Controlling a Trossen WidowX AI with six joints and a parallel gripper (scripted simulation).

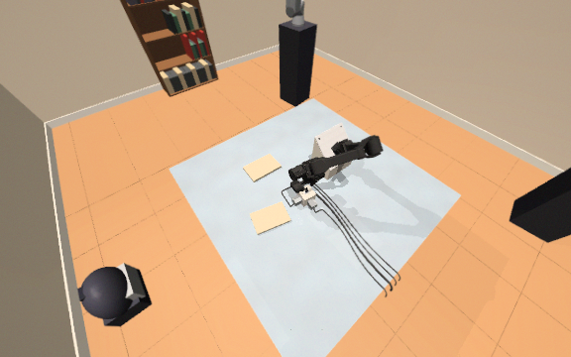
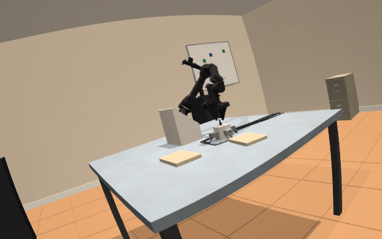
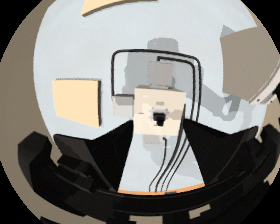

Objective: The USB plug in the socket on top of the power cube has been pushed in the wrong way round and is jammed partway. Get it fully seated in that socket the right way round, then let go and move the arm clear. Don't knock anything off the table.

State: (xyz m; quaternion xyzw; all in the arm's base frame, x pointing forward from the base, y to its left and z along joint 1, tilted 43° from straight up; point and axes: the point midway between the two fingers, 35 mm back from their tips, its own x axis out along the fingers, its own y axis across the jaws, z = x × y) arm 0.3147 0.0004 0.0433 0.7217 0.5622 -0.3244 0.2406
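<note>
Now: the dark USB plug 20 mm below my gripper tip.
</note>
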